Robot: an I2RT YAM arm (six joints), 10 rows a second.
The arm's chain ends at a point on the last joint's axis. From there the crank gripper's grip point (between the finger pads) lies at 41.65 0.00 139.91 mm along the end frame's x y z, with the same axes.
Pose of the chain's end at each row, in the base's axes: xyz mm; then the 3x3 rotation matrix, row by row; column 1 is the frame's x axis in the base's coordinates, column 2 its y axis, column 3 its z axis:
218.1 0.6 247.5; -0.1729 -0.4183 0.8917; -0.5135 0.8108 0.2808; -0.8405 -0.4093 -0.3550
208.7 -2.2 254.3; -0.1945 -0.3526 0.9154; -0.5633 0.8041 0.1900; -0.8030 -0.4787 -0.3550
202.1 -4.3 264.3; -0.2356 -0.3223 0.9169; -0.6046 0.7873 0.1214; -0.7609 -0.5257 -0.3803
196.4 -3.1 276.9; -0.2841 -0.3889 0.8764; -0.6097 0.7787 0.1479; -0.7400 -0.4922 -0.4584
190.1 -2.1 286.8; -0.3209 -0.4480 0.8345; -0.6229 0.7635 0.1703; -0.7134 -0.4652 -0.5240
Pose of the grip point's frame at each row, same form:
335.7 18.5 162.8; -0.1729 -0.4183 0.8917; -0.5135 0.8108 0.2808; -0.8405 -0.4093 -0.3550
328.7 0.9 171.2; -0.1945 -0.3526 0.9154; -0.5633 0.8041 0.1900; -0.8030 -0.4787 -0.3550
320.6 -12.5 179.4; -0.2356 -0.3223 0.9169; -0.6046 0.7873 0.1214; -0.7609 -0.5257 -0.3803
307.2 -7.8 181.9; -0.2841 -0.3889 0.8764; -0.6097 0.7787 0.1479; -0.7400 -0.4922 -0.4584
293.5 -4.2 183.8; -0.3209 -0.4480 0.8345; -0.6229 0.7635 0.1703; -0.7134 -0.4652 -0.5240

